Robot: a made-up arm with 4 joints. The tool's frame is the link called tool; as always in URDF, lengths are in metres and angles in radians. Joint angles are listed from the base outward. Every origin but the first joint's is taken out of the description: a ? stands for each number. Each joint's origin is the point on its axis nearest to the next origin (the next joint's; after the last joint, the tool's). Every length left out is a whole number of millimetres.
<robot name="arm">
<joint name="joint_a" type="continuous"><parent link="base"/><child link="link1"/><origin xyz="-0.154 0.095 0.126" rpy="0 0 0"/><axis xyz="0 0 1"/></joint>
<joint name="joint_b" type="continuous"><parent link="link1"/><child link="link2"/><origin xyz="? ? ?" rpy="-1.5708 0 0"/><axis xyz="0 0 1"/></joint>
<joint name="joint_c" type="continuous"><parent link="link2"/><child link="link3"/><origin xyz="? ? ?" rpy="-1.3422 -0.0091 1.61"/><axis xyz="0 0 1"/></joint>
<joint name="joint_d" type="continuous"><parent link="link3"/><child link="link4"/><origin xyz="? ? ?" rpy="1.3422 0.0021 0.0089"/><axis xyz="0 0 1"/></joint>
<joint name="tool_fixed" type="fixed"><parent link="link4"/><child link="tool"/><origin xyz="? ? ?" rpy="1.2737 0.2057 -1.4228"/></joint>
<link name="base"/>
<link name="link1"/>
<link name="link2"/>
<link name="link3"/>
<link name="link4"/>
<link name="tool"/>
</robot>
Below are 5 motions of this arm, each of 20 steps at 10 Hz.
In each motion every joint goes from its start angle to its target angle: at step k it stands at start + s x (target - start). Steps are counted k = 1, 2, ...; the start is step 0. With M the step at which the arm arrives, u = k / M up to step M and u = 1 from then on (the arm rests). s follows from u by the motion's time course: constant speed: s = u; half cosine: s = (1 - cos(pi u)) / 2; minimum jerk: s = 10 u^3 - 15 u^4 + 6 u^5.
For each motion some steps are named. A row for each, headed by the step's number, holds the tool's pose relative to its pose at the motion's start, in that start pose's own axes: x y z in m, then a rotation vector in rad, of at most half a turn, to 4 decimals.
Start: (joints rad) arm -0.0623 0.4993 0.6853 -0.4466
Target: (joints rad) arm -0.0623 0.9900 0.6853 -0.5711
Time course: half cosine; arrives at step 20
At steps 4, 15, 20:
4: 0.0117 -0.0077 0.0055 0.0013 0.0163 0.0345
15: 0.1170 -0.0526 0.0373 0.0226 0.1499 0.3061
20: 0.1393 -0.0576 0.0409 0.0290 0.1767 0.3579

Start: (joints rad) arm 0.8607 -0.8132 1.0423 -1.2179
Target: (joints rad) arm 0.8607 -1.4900 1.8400 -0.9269
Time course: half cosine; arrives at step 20
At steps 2, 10, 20:
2: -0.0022 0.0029 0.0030 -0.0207 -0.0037 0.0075
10: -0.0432 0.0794 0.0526 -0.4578 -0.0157 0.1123
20: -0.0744 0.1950 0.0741 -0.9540 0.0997 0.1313

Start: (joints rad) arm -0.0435 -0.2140 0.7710 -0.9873
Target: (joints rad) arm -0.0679 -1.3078 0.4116 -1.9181
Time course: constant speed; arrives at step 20
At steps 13, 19, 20:
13: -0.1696 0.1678 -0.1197 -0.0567 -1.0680 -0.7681
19: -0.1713 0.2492 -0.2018 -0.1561 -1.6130 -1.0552
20: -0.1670 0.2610 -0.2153 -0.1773 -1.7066 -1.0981

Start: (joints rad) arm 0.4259 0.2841 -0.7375 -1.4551
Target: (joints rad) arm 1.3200 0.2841 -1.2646 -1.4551
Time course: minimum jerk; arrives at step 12
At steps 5, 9, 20:
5: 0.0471 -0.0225 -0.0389 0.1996 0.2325 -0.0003
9: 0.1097 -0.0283 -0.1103 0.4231 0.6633 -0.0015
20: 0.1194 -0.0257 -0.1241 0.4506 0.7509 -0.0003

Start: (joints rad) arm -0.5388 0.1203 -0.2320 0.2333
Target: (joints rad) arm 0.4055 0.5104 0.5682 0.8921
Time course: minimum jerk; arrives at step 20
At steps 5, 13, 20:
5: 0.0188 -0.0154 0.0301 -0.1486 0.0989 0.0748
13: 0.1432 0.0188 0.1908 -1.2486 0.5223 0.2820
20: 0.1681 0.0692 0.2187 -1.6681 0.5535 0.2070

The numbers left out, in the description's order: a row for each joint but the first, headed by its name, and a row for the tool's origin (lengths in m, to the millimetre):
joint_b: 0.005 -0.044 0
joint_c: -0.192 -0.111 0
joint_d: -0.007 0.097 0
tool: -0.056 0.039 0

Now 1 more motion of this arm.
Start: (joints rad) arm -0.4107 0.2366 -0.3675 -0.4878
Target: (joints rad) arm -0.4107 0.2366 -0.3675 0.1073
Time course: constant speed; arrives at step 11
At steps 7, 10, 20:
7: 0.0212 0.0002 0.0145 -0.0774 0.3545 0.1085
10: 0.0316 0.0013 0.0182 -0.1105 0.5064 0.1550
20: 0.0351 0.0018 0.0191 -0.1216 0.5570 0.1705

